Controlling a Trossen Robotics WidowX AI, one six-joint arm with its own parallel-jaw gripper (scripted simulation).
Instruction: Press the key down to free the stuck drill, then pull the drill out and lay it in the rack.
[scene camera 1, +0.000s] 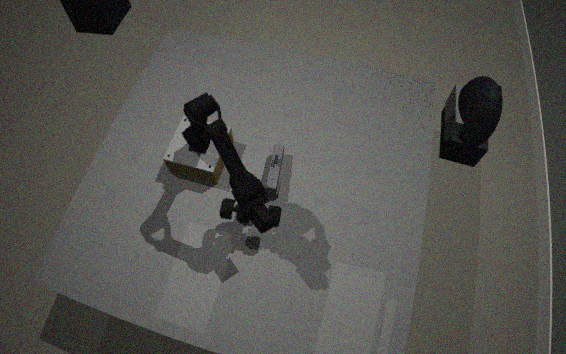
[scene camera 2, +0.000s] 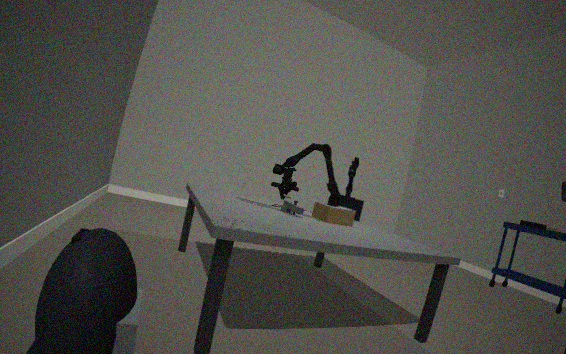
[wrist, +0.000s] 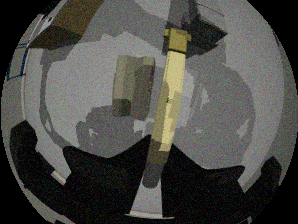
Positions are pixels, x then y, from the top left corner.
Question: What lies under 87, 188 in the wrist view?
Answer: My gripper.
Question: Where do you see a rack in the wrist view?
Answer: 133, 81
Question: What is my gripper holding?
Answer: A yellow drill.
